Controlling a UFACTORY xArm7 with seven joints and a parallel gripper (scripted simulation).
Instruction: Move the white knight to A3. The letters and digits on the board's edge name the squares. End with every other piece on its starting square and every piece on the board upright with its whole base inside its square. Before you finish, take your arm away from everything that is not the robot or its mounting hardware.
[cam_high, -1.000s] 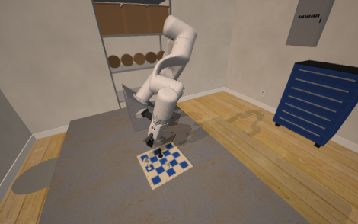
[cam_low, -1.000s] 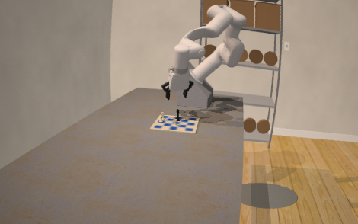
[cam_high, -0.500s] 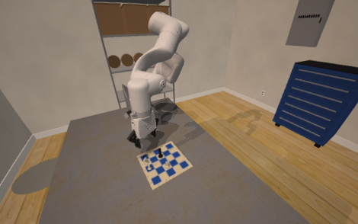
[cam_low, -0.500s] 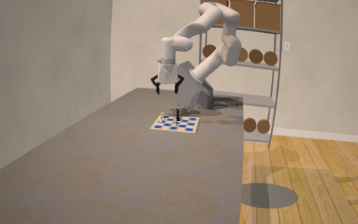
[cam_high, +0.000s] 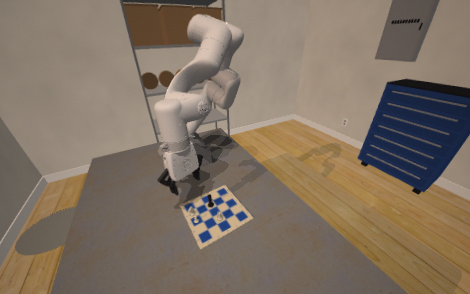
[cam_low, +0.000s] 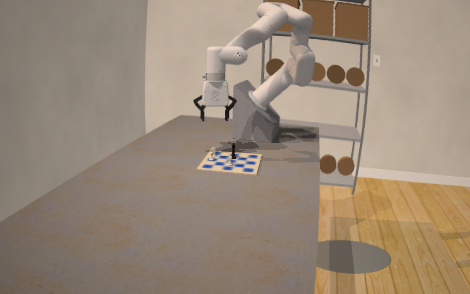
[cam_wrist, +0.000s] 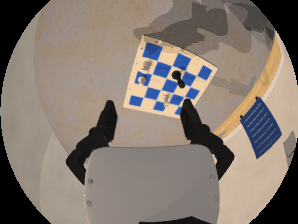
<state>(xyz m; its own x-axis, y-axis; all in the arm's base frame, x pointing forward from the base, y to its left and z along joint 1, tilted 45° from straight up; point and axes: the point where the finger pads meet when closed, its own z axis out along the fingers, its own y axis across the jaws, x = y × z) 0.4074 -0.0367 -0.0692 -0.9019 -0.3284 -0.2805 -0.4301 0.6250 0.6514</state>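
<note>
My hand is 130 mm above the black chess piece, 80 mm to the right of it and 10 mm past it. The rest, counted from my hand: blue-and-cream chessboard 160 mm below, 80 mm to the left, 30 mm ahead.
</note>
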